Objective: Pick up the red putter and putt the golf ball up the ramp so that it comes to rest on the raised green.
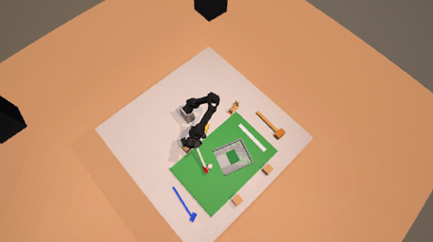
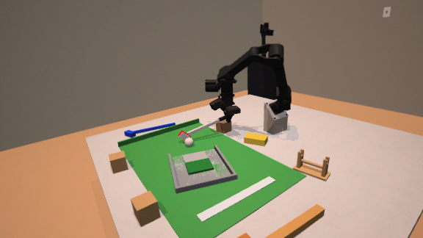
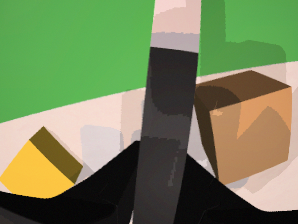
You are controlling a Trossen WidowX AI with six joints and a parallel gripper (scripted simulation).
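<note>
Right now my gripper tip is 14 cm to the right of the yellow block, 6 cm past it and 6 cm above it. The rest, counted from my gripper tip: white strip: 40 cm to the left, 25 cm ahead, 7 cm below; blue putter: 34 cm to the right, 31 cm ahead, 6 cm below; white golf ball: 22 cm ahead, 5 cm below, 2 cm to the right.
</note>
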